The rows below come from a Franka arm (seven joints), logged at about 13 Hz.
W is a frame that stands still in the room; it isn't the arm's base.
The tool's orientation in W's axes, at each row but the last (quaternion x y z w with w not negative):
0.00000, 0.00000, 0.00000, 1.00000
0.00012, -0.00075, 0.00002, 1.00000
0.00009, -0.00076, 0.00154, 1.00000
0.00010, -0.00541, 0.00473, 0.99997
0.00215, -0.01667, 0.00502, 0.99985
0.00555, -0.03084, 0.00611, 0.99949
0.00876, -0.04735, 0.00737, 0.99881
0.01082, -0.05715, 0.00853, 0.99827
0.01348, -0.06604, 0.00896, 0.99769
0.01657, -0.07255, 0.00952, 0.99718
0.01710, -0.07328, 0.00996, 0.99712
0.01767, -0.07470, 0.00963, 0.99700
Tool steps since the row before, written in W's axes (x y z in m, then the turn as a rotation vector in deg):
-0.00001, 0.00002, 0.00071, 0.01, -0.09, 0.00
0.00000, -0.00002, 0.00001, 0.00, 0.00, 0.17
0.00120, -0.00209, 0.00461, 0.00, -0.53, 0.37
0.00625, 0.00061, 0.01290, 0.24, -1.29, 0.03
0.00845, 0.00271, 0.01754, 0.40, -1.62, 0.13
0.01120, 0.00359, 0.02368, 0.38, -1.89, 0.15
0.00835, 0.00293, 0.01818, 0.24, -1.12, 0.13
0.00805, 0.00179, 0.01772, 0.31, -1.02, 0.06
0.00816, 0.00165, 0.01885, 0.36, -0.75, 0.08
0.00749, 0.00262, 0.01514, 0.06, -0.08, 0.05
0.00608, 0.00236, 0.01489, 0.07, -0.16, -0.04
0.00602, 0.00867, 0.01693, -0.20, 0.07, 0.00
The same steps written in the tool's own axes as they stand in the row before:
-0.00001, 0.00002, 0.00071, 0.01, -0.09, 0.00
0.00000, -0.00002, 0.00001, 0.00, 0.00, 0.17
0.00120, -0.00209, 0.00461, 0.00, -0.53, 0.37
0.00639, 0.00055, 0.01283, 0.23, -1.29, 0.03
0.00906, 0.00270, 0.01724, 0.39, -1.62, 0.12
0.01268, 0.00370, 0.02290, 0.37, -1.89, 0.15
0.01007, 0.00310, 0.01725, 0.24, -1.12, 0.13
0.01005, 0.00201, 0.01664, 0.30, -1.02, 0.05
0.01060, 0.00197, 0.01756, 0.36, -0.75, 0.05
0.00965, 0.00294, 0.01380, 0.07, -0.08, 0.04
0.00824, 0.00271, 0.01375, 0.06, -0.16, -0.04
0.00862, 0.00910, 0.01552, -0.20, 0.07, 0.03

